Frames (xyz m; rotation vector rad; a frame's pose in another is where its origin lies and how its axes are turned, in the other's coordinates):
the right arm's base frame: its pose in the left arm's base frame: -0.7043 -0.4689 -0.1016 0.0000 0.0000 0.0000
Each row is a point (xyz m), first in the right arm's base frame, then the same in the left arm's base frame.
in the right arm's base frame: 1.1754 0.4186 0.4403
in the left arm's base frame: 0.4711 -0.0503 0.3387
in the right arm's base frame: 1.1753 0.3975 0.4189
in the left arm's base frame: 0.4710 -0.0714 0.3173
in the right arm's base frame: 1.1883 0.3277 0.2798
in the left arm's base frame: 0.4840 -0.1412 0.1782
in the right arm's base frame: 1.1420 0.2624 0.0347
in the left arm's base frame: 0.4377 -0.2065 -0.0669
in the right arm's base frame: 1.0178 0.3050 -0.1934
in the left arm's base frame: 0.3135 -0.1639 -0.2950
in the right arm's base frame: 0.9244 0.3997 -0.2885
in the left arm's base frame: 0.2201 -0.0692 -0.3901
